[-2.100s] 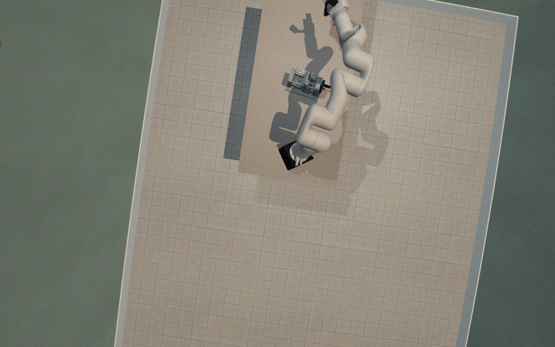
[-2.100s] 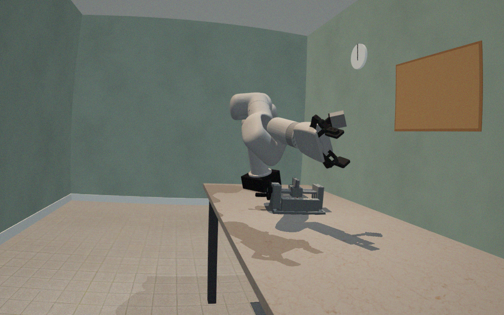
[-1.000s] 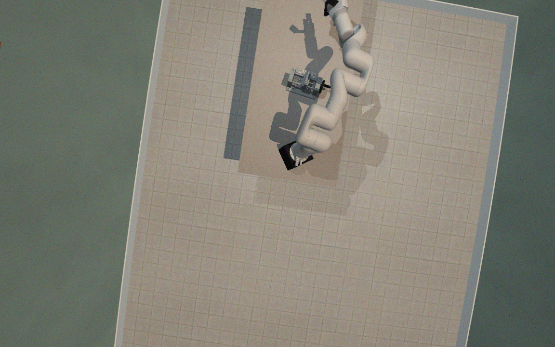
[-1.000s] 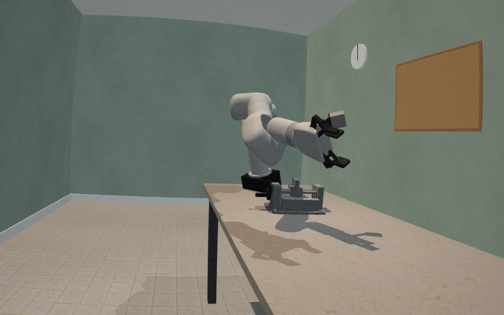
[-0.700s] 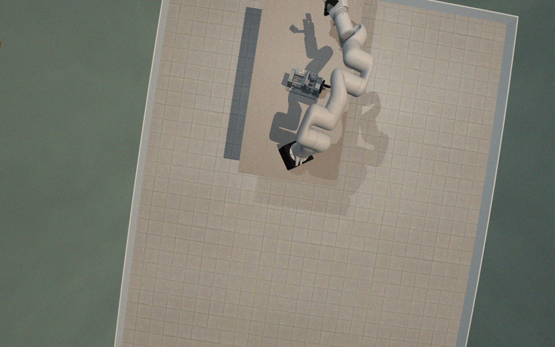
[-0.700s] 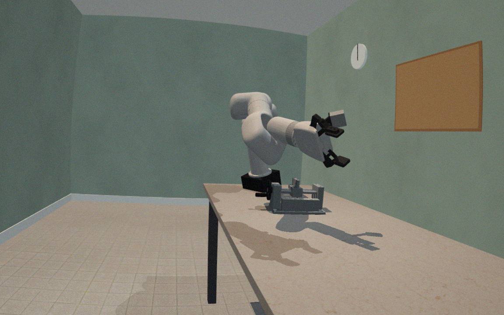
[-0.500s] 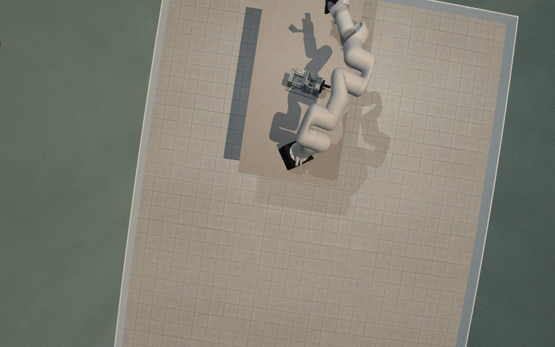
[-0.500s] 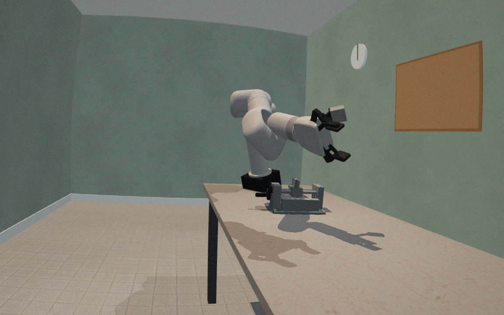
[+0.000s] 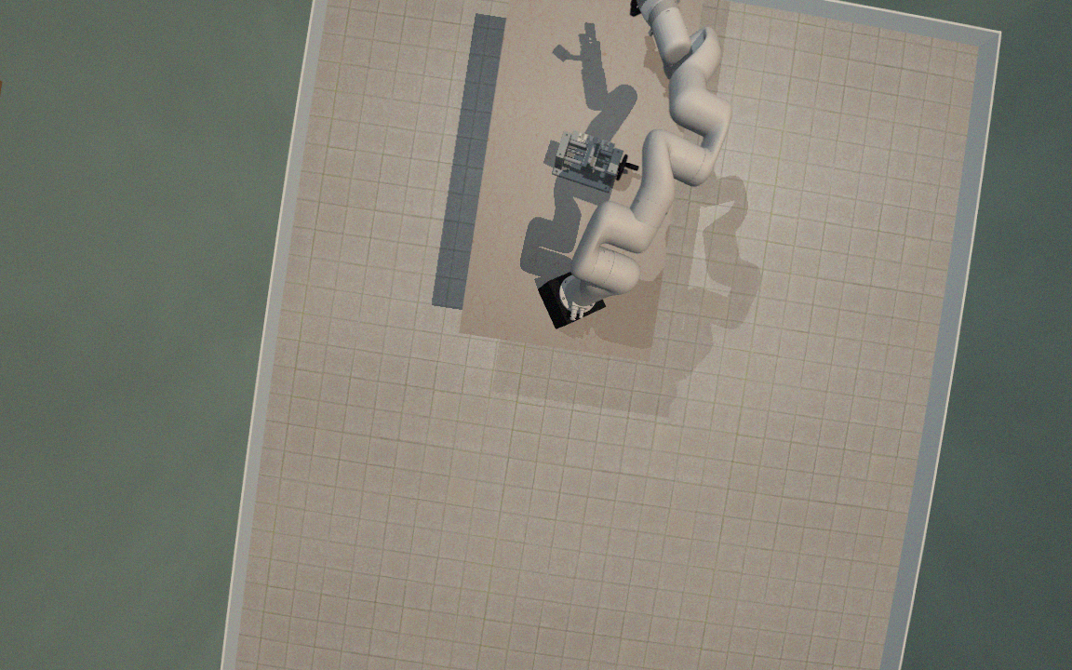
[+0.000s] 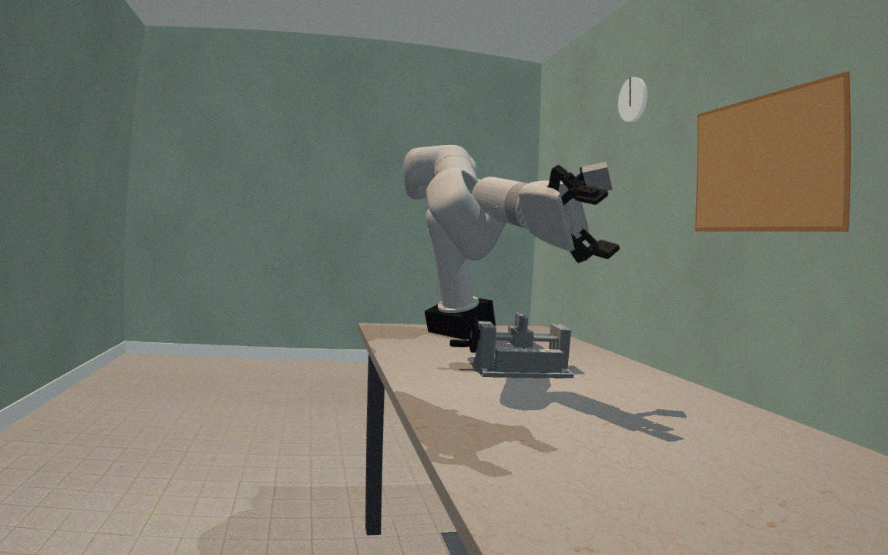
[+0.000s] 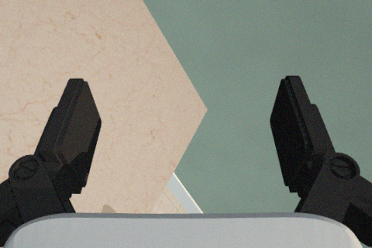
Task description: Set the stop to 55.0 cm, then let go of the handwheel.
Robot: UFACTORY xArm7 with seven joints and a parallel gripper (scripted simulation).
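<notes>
Right now my hand is 42 cm past the crank handle, 9 cm to the left of it and 26 cm above it. Round my hand: black handwheel (43 cm behind, 8 cm to the right, 25 cm below); stop block (41 cm behind, 5 cm to the left, 22 cm below).
</notes>
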